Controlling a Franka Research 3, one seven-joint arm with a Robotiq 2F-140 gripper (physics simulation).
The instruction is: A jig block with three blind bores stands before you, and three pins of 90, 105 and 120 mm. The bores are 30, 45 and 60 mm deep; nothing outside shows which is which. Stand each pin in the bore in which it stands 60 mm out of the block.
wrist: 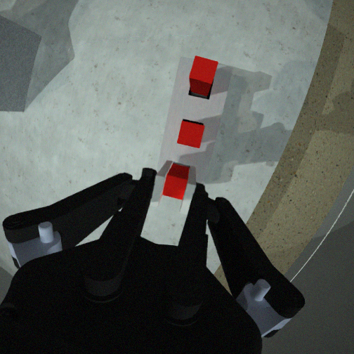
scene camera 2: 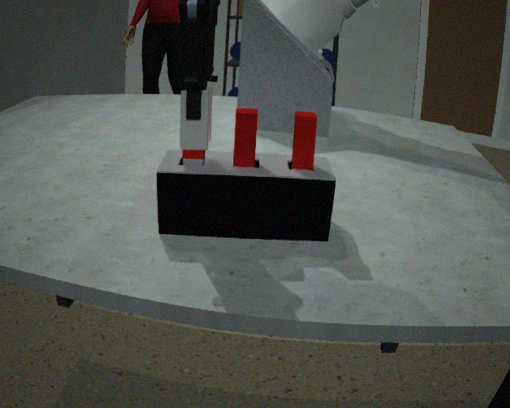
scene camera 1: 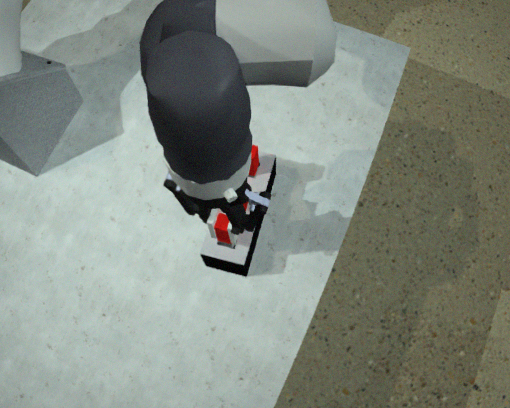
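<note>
The jig block (scene camera 1: 225,255) (scene camera 2: 245,206) (wrist: 174,107) has a light top and black sides. My gripper (scene camera 1: 222,232) (scene camera 2: 194,143) (wrist: 178,174) is shut on a pin (scene camera 1: 222,227) (scene camera 2: 193,154) (wrist: 176,181) above the left bore as scene camera 2 sees it. This pin is upright; a short grey stretch shows between its red part and the bore, and its lower end is hidden in the bore. The middle pin (scene camera 2: 245,138) (wrist: 191,134) and the right pin (scene camera 1: 254,160) (scene camera 2: 304,141) (wrist: 204,75) stand in their bores, showing red down to the block top at near-equal height.
The pale table (scene camera 1: 125,300) (scene camera 2: 90,210) (wrist: 115,100) carries the block, and its edge runs to the right in scene camera 1. The grey robot pedestal (scene camera 1: 37,115) (scene camera 2: 285,85) (wrist: 15,65) stands behind the block. A person (scene camera 2: 160,45) shows in the background.
</note>
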